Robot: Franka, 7 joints.
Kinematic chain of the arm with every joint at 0, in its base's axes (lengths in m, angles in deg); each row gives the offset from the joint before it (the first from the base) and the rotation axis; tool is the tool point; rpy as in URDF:
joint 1: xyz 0 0 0.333 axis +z
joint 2: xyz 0 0 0 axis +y
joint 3: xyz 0 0 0.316 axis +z
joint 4: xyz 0.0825 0 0 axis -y
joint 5: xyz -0.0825 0 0.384 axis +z
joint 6: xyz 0 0 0 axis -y
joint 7: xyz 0.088 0 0 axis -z
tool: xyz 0 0 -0.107 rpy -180 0 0
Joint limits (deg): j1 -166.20..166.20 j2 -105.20..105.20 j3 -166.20..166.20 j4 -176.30..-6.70 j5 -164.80..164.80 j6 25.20..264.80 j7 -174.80..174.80
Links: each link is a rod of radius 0.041 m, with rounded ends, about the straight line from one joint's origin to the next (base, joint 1, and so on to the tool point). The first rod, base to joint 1, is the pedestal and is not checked.
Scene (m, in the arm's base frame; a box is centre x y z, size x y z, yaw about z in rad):
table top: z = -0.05
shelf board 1: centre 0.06 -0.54 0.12 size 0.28 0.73 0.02 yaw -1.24
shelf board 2: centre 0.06 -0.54 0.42 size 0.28 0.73 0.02 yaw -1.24
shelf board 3: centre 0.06 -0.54 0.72 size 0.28 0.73 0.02 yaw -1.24
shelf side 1: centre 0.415 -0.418 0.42 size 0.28 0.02 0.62 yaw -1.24
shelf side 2: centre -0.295 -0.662 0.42 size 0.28 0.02 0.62 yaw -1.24
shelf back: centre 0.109 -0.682 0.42 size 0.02 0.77 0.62 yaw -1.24
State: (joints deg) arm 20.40 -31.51 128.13 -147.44 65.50 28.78 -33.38
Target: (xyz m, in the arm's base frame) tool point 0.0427 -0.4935 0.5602
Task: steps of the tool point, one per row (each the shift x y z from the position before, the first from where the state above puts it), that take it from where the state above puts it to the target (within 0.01 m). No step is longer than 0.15 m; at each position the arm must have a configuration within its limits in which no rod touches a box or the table.
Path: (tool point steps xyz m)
1: -0.0492 -0.0814 0.0388
2: -0.0234 -0.0936 0.0661
3: 0.0140 -0.0938 0.0911
4: 0.0587 -0.0778 0.1090
5: 0.0597 -0.0752 0.0084
6: 0.0785 -0.0616 0.0062
7: 0.0936 -0.0431 0.0036
8: 0.1039 -0.0209 0.0006

